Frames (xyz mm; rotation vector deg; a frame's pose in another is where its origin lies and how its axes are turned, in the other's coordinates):
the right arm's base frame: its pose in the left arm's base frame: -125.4 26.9 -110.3 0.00 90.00 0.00
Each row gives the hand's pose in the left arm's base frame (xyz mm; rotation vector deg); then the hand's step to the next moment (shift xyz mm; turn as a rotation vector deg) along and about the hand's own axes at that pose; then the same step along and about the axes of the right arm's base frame.
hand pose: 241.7 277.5 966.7 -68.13 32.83 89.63
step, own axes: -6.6 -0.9 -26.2 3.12 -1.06 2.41
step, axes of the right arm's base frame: 4.2 -24.3 11.0 1.63 3.74 0.12
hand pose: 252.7 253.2 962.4 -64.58 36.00 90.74
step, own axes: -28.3 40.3 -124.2 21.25 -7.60 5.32
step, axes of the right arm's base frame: 32.6 -129.4 5.8 15.71 16.30 5.02
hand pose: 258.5 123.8 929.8 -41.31 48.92 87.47
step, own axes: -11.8 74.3 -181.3 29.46 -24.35 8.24
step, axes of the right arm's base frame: 79.5 -162.3 -76.5 22.94 23.98 20.68
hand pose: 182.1 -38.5 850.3 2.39 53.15 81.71
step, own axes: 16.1 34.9 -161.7 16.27 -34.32 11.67
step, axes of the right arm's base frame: 96.7 -58.8 -121.7 19.23 12.46 32.46
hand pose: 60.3 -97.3 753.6 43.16 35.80 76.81
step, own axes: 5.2 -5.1 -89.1 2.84 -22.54 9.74
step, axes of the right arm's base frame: 59.2 15.6 -65.1 11.53 0.16 21.86
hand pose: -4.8 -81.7 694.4 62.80 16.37 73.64
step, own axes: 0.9 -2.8 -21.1 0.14 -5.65 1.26
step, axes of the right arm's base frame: 12.4 11.4 -13.0 3.70 0.13 4.45
